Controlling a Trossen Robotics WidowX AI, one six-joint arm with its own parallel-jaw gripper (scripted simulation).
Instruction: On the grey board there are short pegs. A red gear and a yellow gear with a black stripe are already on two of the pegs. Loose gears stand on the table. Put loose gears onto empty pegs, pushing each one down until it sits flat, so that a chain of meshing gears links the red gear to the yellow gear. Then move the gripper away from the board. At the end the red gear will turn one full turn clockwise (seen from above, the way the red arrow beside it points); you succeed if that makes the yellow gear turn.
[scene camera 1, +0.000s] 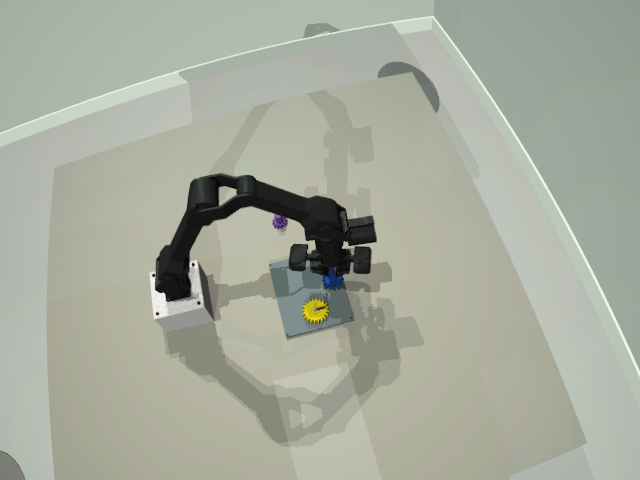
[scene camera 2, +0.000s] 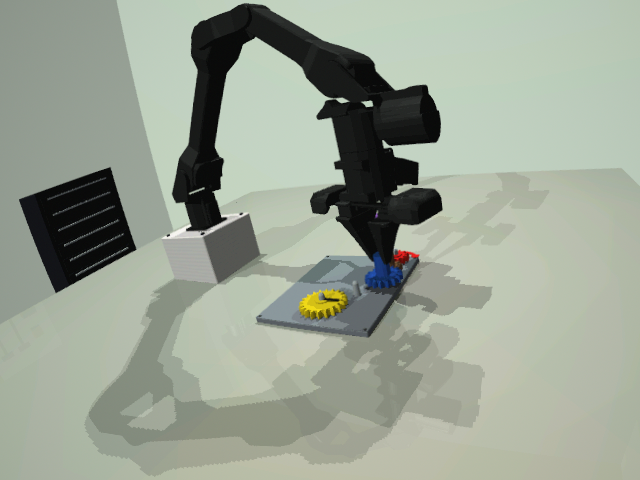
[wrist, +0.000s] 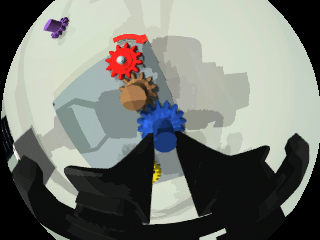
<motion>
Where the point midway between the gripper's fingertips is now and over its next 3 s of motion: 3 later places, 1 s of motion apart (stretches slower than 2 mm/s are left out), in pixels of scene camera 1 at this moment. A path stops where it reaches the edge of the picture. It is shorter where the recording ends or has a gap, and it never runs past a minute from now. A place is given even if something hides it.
The gripper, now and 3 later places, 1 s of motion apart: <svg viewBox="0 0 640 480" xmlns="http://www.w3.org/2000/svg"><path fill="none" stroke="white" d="M332 275L332 276L322 249L296 220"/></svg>
</motion>
